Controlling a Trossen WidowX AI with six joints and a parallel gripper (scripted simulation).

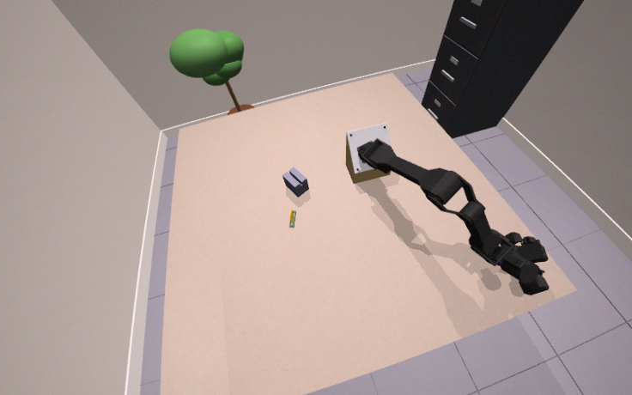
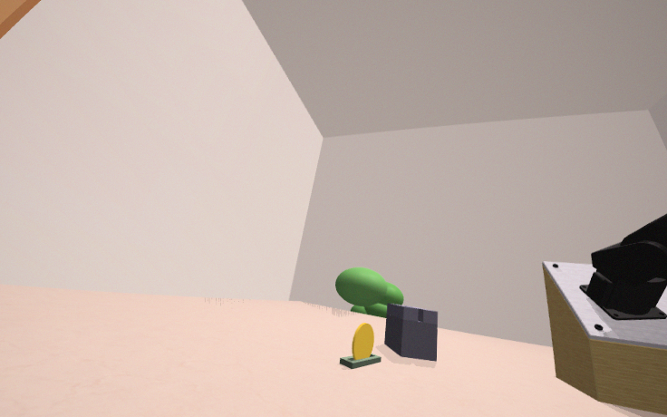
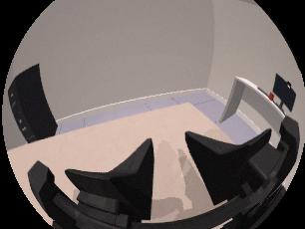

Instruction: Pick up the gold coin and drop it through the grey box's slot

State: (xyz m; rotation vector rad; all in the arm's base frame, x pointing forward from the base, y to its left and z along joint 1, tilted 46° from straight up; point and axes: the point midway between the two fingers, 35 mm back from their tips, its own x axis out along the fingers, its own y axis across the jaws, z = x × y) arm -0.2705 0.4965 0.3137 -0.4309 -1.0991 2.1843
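Right now my gripper tip is 67 cm short of the thin gold coin and 51 cm to the left of it.
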